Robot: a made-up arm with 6 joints. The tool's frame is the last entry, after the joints. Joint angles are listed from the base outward. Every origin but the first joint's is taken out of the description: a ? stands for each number. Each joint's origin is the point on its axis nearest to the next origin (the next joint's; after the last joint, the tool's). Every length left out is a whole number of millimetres.
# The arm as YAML. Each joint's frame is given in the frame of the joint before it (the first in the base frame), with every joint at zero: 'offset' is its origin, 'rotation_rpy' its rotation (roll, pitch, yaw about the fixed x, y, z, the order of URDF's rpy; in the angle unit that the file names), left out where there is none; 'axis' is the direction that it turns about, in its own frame. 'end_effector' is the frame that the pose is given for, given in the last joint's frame.
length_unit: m
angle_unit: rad
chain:
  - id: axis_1
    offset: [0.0, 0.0, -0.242]
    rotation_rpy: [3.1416, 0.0, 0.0]
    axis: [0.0, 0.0, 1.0]
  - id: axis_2
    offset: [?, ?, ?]
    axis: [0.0, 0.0, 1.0]
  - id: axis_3
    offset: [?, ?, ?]
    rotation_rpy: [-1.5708, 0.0, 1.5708]
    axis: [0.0, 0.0, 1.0]
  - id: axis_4
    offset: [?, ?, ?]
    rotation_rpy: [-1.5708, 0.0, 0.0]
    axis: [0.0, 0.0, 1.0]
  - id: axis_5
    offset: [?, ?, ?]
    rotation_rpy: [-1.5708, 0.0, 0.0]
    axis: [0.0, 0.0, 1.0]
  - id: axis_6
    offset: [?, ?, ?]
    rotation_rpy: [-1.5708, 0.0, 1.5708]
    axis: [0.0, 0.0, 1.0]
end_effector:
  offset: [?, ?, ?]
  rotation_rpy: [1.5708, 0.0, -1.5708]
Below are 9 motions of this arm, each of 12 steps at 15 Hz.
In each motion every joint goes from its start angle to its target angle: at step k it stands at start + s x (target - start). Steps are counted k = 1, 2, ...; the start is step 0. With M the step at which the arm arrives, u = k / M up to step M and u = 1 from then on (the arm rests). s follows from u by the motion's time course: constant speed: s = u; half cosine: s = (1 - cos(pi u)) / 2; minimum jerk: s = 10 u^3 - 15 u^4 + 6 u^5.
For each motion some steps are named. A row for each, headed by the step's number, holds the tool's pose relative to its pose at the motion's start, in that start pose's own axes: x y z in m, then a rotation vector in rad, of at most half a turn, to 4 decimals.
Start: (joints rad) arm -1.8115 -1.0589 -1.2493 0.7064 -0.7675 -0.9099
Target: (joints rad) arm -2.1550 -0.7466 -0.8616 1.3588 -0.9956 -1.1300
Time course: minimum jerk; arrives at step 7
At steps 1, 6, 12:
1: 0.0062 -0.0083 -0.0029 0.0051 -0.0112 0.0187
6: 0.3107 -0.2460 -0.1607 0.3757 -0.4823 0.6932
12: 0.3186 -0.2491 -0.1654 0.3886 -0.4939 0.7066

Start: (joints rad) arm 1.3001 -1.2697 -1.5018 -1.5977 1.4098 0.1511
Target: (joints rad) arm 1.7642 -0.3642 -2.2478 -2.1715 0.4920 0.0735
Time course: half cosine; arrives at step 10
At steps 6, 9, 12:
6: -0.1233 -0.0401 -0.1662 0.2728 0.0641 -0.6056
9: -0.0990 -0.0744 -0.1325 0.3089 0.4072 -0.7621
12: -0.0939 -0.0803 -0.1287 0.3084 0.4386 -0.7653

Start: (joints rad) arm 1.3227 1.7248 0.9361 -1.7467 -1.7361 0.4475
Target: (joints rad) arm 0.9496 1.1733 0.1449 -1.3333 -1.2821 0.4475
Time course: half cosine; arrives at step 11
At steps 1, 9, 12:
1: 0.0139 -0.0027 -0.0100 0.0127 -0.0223 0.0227
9: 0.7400 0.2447 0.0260 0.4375 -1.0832 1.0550
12: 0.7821 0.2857 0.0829 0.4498 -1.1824 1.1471

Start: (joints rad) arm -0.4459 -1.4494 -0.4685 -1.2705 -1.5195 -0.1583
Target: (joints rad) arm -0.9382 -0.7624 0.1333 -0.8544 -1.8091 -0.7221
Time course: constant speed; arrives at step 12
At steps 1, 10, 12:
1: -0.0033 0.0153 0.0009 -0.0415 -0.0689 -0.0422
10: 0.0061 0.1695 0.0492 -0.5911 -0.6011 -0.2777
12: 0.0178 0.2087 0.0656 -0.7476 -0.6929 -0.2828

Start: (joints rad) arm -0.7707 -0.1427 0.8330 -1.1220 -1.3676 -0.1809
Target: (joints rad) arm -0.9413 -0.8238 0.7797 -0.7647 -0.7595 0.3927
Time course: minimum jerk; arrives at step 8
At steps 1, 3, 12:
1: 0.0012 0.0040 -0.0137 0.0189 -0.0062 -0.0038
3: 0.0566 0.0967 -0.2263 0.3231 -0.1106 -0.0270
12: 0.5302 0.5272 -0.5444 1.0302 -0.5037 0.2789

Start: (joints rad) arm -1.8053 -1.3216 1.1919 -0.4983 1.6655 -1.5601
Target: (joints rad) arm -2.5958 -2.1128 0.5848 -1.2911 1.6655 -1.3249
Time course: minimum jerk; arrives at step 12
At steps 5, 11, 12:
5: -0.1354 -0.3645 -0.2357 0.2916 0.0923 -0.4382
11: -0.4886 -0.5423 -0.6655 0.5130 0.5653 -1.1599
12: -0.4908 -0.5420 -0.6680 0.5134 0.5706 -1.1642

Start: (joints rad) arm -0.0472 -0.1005 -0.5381 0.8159 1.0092 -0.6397
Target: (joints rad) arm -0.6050 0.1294 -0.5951 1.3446 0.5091 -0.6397
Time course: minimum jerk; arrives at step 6
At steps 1, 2, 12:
1: 0.0203 -0.0073 0.0107 -0.0016 0.0256 0.0179
2: 0.1241 -0.0426 0.0534 -0.0042 0.1468 0.1111
12: 0.6140 -0.1629 0.0380 0.1050 0.5791 0.6211

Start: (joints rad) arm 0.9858 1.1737 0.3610 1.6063 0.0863 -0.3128
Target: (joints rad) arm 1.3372 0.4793 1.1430 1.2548 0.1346 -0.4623
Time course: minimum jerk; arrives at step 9
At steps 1, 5, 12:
1: -0.0006 0.0007 0.0045 -0.0009 0.0073 -0.0009
5: 0.0300 0.0627 0.2334 -0.1418 0.3640 -0.0335
12: 0.1095 0.1528 0.3559 -0.3329 0.5692 -0.0303

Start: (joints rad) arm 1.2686 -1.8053 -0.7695 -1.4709 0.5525 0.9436
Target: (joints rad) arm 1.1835 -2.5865 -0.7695 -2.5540 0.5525 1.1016
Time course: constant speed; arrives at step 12
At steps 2, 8, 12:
2: -0.0259 0.0695 0.0245 -0.0041 -0.0131 -0.1200
8: -0.0037 0.2659 0.0490 -0.0430 -0.1405 -0.4322
12: 0.0838 0.3554 0.0307 -0.0841 -0.2889 -0.5785

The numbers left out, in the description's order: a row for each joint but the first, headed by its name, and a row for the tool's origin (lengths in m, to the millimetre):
axis_2: -0.017 0.269 0.0
axis_3: -0.288 0.039 0.0
axis_4: 0.065 -0.001 0.0
axis_5: 0.093 -0.494 0.0
axis_6: 0.297 -0.099 0.0
tool: 0.092 -0.038 0.0

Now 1 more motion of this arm.
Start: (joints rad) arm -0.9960 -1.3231 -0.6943 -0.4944 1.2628 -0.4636
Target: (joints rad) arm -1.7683 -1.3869 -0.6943 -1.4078 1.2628 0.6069
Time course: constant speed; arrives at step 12
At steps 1, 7, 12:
1: 0.0116 0.0378 0.0193 -0.0384 0.0793 -0.0305
7: 0.1165 0.2677 0.0797 -0.2541 0.5402 -0.2284
12: 0.2291 0.4352 0.0512 -0.4155 0.8963 -0.4108

